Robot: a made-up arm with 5 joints.
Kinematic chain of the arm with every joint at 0, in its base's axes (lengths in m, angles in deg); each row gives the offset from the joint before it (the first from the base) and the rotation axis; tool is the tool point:
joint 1: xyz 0 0 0.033 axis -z
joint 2: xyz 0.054 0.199 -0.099 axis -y
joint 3: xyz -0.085 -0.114 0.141 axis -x
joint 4: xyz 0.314 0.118 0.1 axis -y
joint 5: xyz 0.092 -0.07 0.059 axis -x
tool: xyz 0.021 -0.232 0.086
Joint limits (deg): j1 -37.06..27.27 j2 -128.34..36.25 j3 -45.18..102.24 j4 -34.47..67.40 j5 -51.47..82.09
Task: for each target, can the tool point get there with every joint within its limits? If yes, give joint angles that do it. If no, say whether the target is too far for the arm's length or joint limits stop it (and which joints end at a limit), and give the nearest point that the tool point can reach.
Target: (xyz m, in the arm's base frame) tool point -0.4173 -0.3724 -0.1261
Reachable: no: joint limits stop it (at a limit: joint 1, joint 2, joint 3, joint 4) | nearest point -0.0585 -0.2144 -0.3343 | short by 0.444 m
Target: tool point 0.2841 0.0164 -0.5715
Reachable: yes | joints -13.72 -109.10 8.45 -23.92 7.92
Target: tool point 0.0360 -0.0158 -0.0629
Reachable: no: joint limits stop it (at a limit: joint 1, joint 2, joint 3, joint 4, joint 5) | nearest point -0.0812 -0.0810 -0.2944 | short by 0.268 m
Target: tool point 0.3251 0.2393 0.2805
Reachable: yes | joints -32.14 -1.01 48.16 -5.19 -31.71
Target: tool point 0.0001 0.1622 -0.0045
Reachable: no: joint limits stop it (at a limit: joint 2, joint 3, joint 4, joint 5) | nearest point 0.0002 0.3779 -0.0460 | short by 0.220 m
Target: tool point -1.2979 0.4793 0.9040
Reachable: no: too far | nearest point -0.2937 0.2563 0.3903 | short by 1.150 m
